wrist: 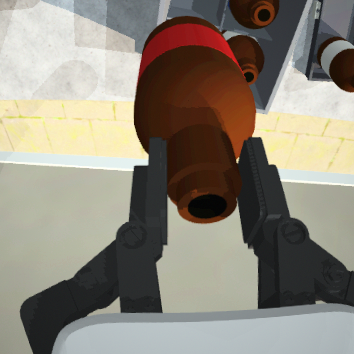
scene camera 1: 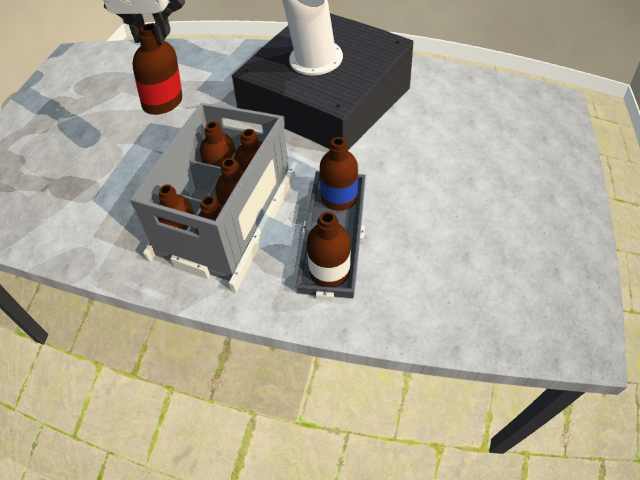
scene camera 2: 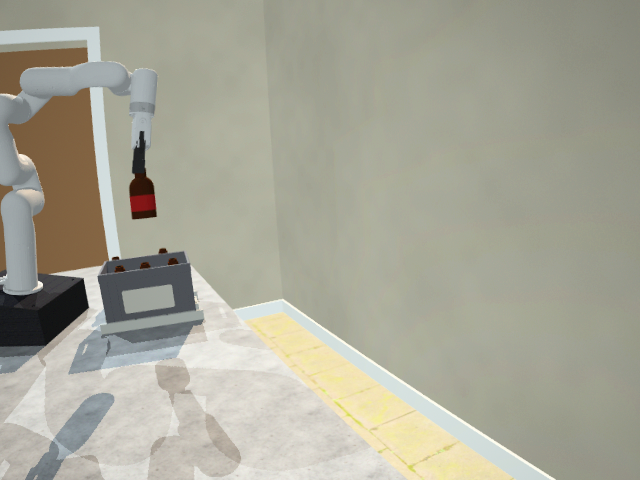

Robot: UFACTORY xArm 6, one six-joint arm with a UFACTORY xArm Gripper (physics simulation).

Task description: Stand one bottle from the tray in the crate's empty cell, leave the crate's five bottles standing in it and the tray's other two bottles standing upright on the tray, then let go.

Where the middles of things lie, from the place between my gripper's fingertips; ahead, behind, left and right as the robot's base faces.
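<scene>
Position of the red-labelled bottle (scene camera 1: pixel 155 66) relative to my hand: 10 mm to the right of it, 50 mm below it.
</scene>
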